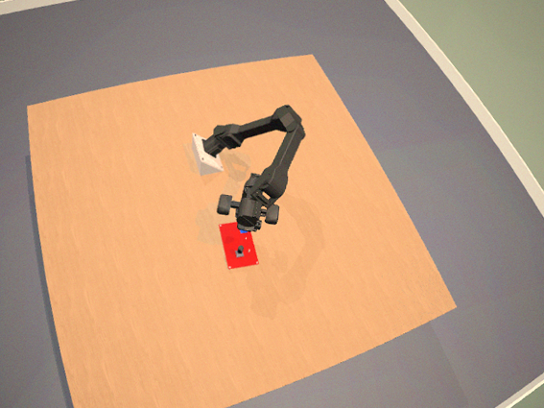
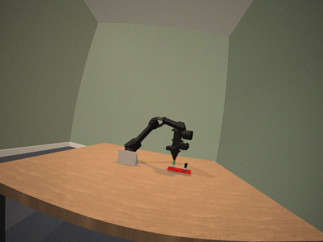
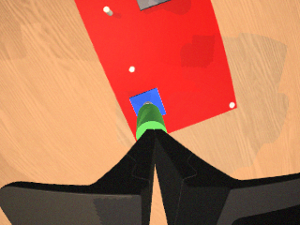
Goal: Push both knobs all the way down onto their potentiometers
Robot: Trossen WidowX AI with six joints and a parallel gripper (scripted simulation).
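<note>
My gripper tip is 2 cm above the green knob. From my gripper tip the other things lie so: black knob (9 cm ahead, 3 cm to the right, 1 cm below).
</note>
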